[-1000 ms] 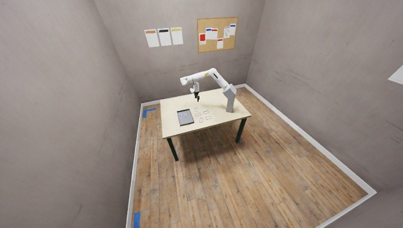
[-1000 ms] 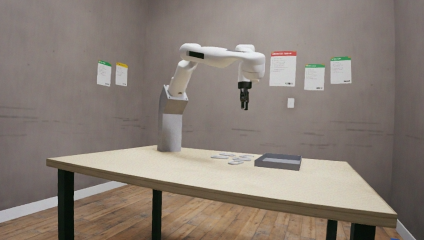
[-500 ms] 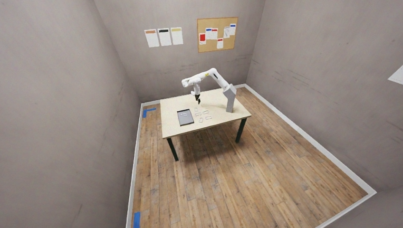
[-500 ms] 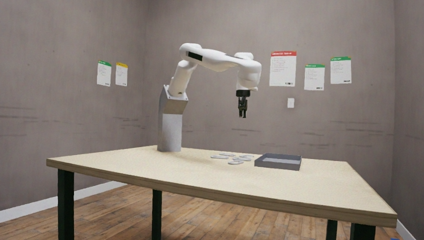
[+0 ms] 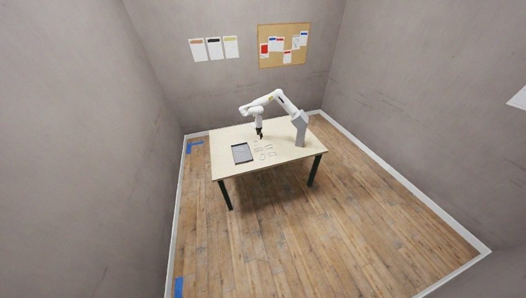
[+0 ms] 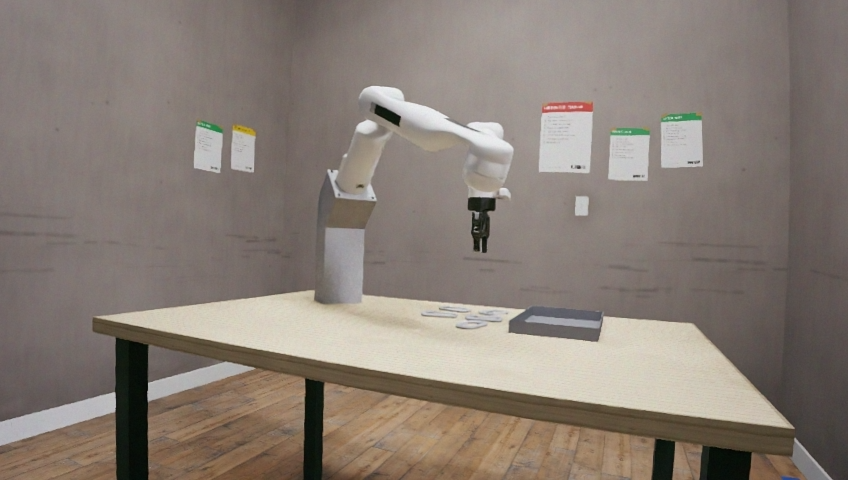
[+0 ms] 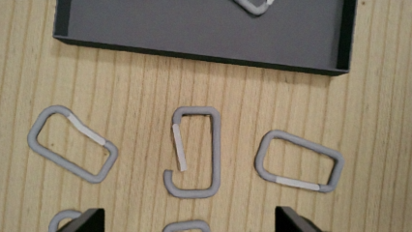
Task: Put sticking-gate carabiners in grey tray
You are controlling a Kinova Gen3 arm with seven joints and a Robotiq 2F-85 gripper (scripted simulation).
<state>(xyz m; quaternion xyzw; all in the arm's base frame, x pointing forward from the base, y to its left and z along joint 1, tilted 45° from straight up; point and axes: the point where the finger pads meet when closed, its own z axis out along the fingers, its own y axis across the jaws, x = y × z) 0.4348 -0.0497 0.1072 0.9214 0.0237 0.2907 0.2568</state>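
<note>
The carabiner gate is 180 mm below my hand, 40 mm ahead of it and 10 mm to the left of it. Also, from my hand: grey tray: 210 mm ahead, 180 mm below, 50 mm to the right.
</note>
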